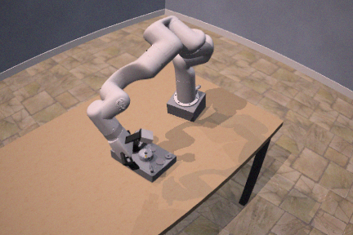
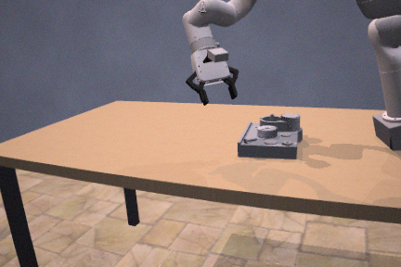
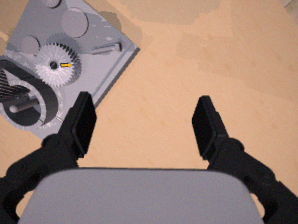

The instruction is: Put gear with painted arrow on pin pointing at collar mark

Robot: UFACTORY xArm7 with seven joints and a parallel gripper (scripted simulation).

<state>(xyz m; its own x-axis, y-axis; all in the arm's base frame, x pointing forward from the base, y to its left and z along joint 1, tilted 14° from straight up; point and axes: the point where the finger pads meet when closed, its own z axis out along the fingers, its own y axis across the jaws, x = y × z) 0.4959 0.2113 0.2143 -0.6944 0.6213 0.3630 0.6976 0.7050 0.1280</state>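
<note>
The grey gear is 120 mm below my hand, 120 mm behind it and 80 mm to the right of it. The rest, counted from my hand: flat disc (150 mm behind, 130 mm below, 20 mm to the right); then grey pin (130 mm below, 80 mm behind).
</note>
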